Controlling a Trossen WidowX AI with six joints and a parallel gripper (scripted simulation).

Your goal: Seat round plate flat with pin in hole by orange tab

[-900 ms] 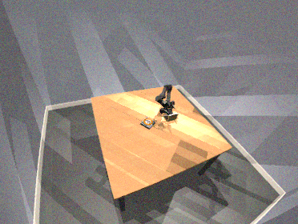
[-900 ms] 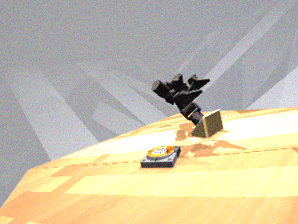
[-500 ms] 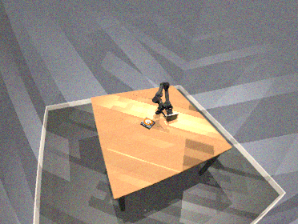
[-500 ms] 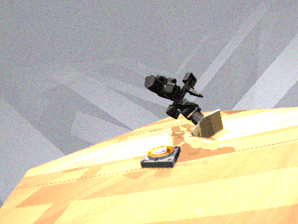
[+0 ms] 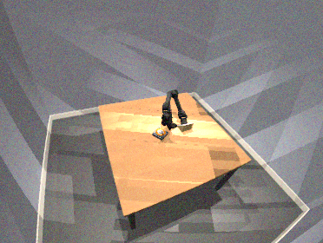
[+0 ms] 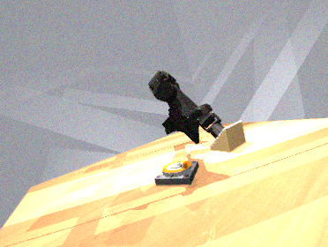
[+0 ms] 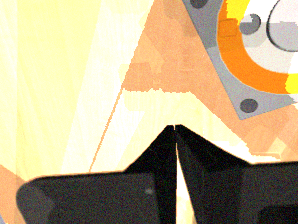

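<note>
Now: gripper tip 6 cm short of the round plate, 6 cm above it and 4 cm to the left of it. From my gripper tip the other things lie so: base 8 cm below, 7 cm ahead, 6 cm to the right.
</note>
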